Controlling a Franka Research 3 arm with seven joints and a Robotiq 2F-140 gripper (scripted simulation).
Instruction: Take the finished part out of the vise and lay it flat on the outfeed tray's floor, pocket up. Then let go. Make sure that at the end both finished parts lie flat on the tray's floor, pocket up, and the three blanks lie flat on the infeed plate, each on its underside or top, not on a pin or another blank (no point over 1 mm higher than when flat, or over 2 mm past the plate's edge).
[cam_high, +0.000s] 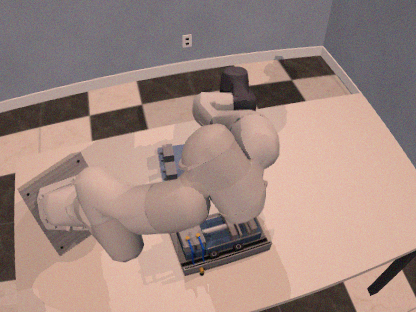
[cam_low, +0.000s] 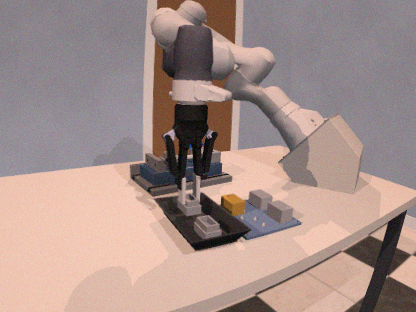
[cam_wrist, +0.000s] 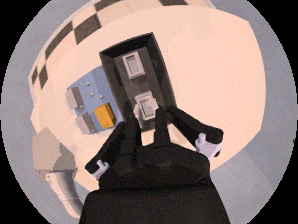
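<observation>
Now: the yellow block 120 mm behind my hand, 40 mm to the left of it and 60 mm below it. The rest, counted from my hand: blue vise (170 mm behind, 250 mm to the right, 50 mm below); then blue fixture plate (140 mm behind, 90 mm to the left, 80 mm below).
</observation>
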